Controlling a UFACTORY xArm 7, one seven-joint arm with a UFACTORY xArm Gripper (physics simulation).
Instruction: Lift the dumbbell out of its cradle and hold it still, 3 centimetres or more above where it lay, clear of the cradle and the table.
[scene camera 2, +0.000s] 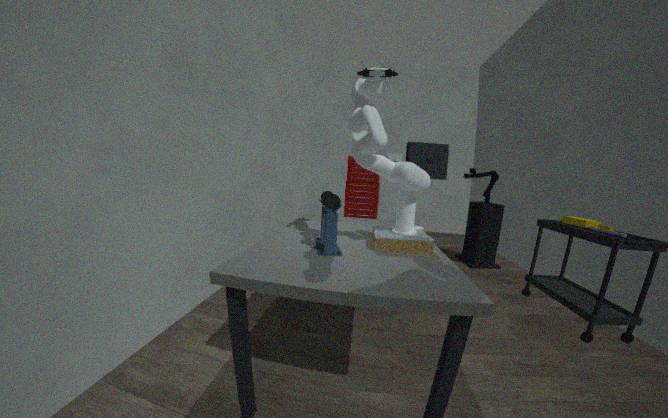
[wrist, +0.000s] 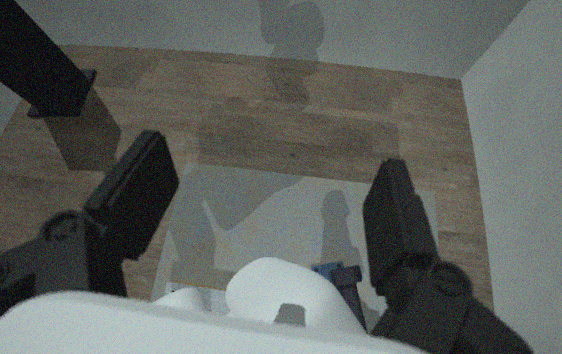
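Pixels of known places: gripper, between the fingertips: (scene camera 2: 377, 72) (wrist: 270, 170); arm's base, origin of its link: (scene camera 2: 403, 232).
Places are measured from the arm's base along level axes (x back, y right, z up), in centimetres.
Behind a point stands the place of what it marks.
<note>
The dark dumbbell (scene camera 2: 330, 200) @(z 16.7, x -37.8, y -20.4 cm) (wrist: 347, 275) @(z 19.3, x -36.8, y -18.5 cm) rests at the top of the upright blue cradle (scene camera 2: 329, 232) @(z 3.1, x -37.6, y -20.1 cm) (wrist: 324, 270) @(z -5.8, x -35.7, y -19.8 cm), which stands on the grey table (scene camera 2: 280, 288) @(z -8.2, x -50.2, y -49.3 cm) (wrist: 285, 215) @(z -6.6, x -23.2, y -37.0 cm). In the wrist view they show low and right of the middle, and the white arm hides part of them. My gripper (scene camera 2: 377, 73) @(z 68.4, x -21.8, y -22.6 cm) (wrist: 270, 170) @(z 68.4, x -21.8, y -22.6 cm) is open, with nothing between its fingers. It is high above the table and well above the dumbbell, and does not touch it. In the scene view it appears up and to the right of the dumbbell.
The arm's base stands on a block (scene camera 2: 403, 245) @(z -2.8, x -3.6, y -13.5 cm) right of the cradle. A red louvred panel (scene camera 2: 362, 196) and a dark panel (scene camera 2: 436, 161) show behind. A black pedestal (scene camera 2: 483, 235) and a cart (scene camera 2: 606, 270) with yellow items (scene camera 2: 581, 221) stand at the right.
</note>
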